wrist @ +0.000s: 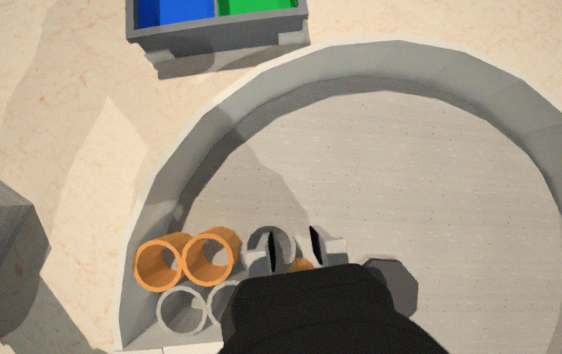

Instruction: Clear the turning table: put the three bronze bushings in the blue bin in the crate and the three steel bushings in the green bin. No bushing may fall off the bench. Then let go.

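Frame: origin at the arm's base, x ahead, y left, z up, level; millimetres.
Seen in the pictures: gripper, between the fingertips: (292, 241).
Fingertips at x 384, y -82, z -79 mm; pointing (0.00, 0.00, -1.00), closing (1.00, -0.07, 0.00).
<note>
Offsets run from my fingertips to a thing's middle. "spot": to the spot under its first point. Level surfaces: height alone.
The turning table @(dx +68, dy -65, dz -16 mm) (400, 165) fills much of the view. Two bronze bushings @(dx -102, dy +8, dz +4 mm) (148, 260) @(dx -64, dy +5, dz +4 mm) (196, 262) stand side by side at its left. Two steel bushings @(dx -91, dy -29, dz +4 mm) (159, 311) @(dx -53, dy -32, dz +4 mm) (210, 306) stand just below them in the view, the right one partly hidden by the black gripper body. A third steel bushing @(dx -22, dy +0, dz +10 mm) (289, 240) stands partly behind the left finger, and a third bronze bushing @(dx -4, dy -36, dz +4 mm) (301, 265) shows a small part above the gripper body. My gripper (292, 241) is partly open and empty, its fingertips over or near these two. The blue bin @(spot: dx -67, dy +285, dz -62 mm) (186, 10) and green bin (256, 6) show at the top.
The grey crate @(spot: dx -38, dy +223, dz -54 mm) (215, 44) stands on the bench @(dz -68 mm) (85, 65) beyond the turning table's raised rim @(spot: dx +123, dy +131, dz +12 mm) (400, 57). A pale straight edge @(spot: dx -84, dy -52, dz +32 mm) (192, 348) runs along the bottom left, near the steel bushings. A dark grey block (17, 235) shows at the left edge.
</note>
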